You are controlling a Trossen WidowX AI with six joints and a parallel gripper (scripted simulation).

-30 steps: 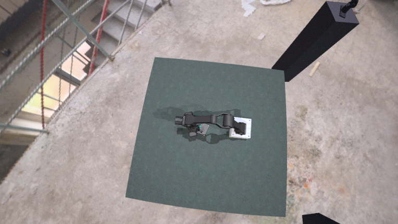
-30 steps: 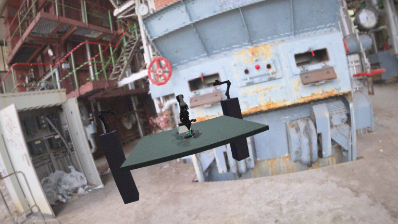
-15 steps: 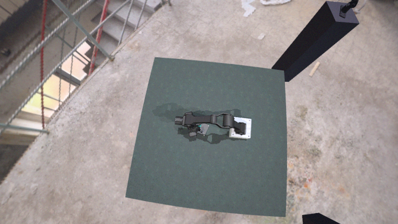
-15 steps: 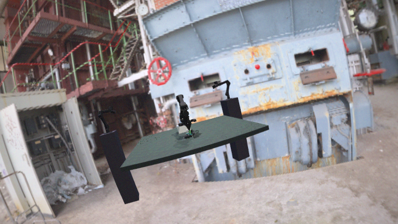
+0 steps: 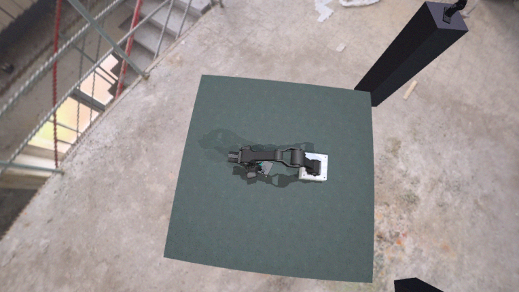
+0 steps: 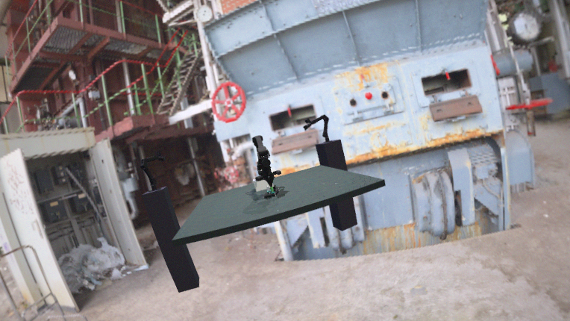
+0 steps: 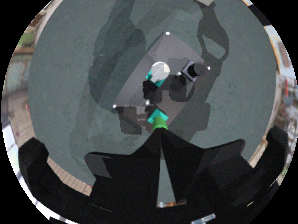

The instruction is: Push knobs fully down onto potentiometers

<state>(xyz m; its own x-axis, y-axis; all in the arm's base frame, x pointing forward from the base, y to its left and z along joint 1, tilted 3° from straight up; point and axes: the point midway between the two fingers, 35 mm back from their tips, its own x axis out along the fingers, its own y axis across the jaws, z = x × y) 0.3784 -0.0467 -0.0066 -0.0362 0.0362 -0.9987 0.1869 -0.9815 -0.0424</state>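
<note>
The green knob is 1 cm below my gripper tip. Round my gripper tip: white knob 6 cm behind, 1 cm to the right, 1 cm below.
</note>
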